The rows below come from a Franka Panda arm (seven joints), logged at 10 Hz.
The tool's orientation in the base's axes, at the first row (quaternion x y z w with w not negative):
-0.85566, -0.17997, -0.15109, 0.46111
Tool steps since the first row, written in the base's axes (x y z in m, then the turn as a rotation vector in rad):
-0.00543, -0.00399, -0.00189, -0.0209, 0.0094, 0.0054
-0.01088, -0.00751, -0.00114, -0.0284, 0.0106, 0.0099
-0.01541, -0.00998, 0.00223, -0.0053, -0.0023, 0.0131
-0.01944, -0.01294, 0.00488, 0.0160, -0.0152, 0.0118
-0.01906, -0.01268, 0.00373, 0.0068, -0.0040, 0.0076
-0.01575, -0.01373, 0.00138, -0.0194, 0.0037, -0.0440
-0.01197, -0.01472, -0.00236, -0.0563, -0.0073, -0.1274
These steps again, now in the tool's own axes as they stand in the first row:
-0.00631, 0.00099, -0.00287, -0.0147, -0.0181, 0.0031
-0.01143, -0.00020, -0.00674, -0.0193, -0.0254, 0.0011
-0.01444, -0.00344, -0.01102, 0.0005, -0.0108, -0.0094
-0.01740, -0.00568, -0.01530, 0.0167, 0.0062, -0.0176
-0.01751, -0.00480, -0.01443, 0.0086, -0.0005, -0.0068
-0.01574, -0.00106, -0.01377, -0.0353, 0.0218, 0.0246
-0.01413, 0.00389, -0.01228, -0.1054, 0.0721, 0.0560

